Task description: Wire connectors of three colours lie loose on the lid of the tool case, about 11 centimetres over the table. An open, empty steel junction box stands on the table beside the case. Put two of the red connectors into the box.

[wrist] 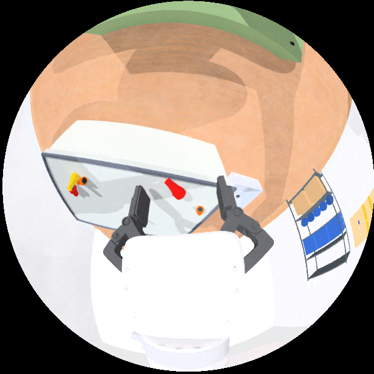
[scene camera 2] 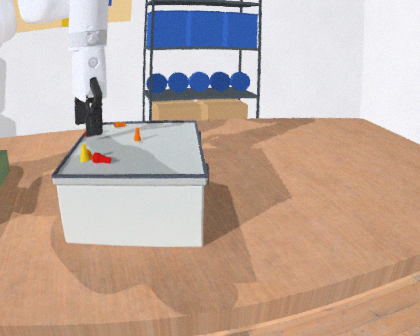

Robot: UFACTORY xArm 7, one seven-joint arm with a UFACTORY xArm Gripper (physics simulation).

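Places are measured from the arm's base along level axes (x ahead, y left, z up), in centimetres.
Pixels of known places: gripper, between the fingertips: (scene camera 2: 88, 129).
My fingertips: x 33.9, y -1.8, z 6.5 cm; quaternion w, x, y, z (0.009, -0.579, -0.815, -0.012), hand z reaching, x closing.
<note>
Behind a point stands the place of what it marks.
My gripper (scene camera 2: 88, 127) @[x 33.9, y -1.8, z 6.5 cm] (wrist: 179, 187) is open and empty, low over the far left part of the case lid (scene camera 2: 175, 145) @[x 49.4, y -12.2, z 5.4 cm] (wrist: 100, 210). A red connector (scene camera 2: 86, 134) (wrist: 176, 189) lies on the lid between the fingers in the wrist view, mostly hidden in the scene view. Another red connector (scene camera 2: 101, 158) @[x 37.2, y -19.1, z 6.3 cm] (wrist: 74, 191) lies near the yellow connector (scene camera 2: 84, 153) @[x 34.4, y -17.4, z 6.7 cm] (wrist: 74, 181). The steel junction box (wrist: 250, 189) stands beside the case, partly behind the right finger; its inside is mostly hidden. It does not show in the scene view.
An orange connector (scene camera 2: 137, 134) @[x 43.3, y -8.4, z 6.5 cm] stands on the lid; another orange connector (scene camera 2: 119, 124) @[x 40.2, y 2.0, z 6.0 cm] lies farther back. A third orange connector (wrist: 83, 181) is beside the yellow one. A green object (scene camera 2: 3, 167) @[x 11.1, y 6.3, z -2.8 cm] (wrist: 200, 25) is on the table (scene camera 2: 325, 200) @[x 77.4, y -15.5, z -5.7 cm]. A shelf rack (scene camera 2: 205, 48) stands behind.
</note>
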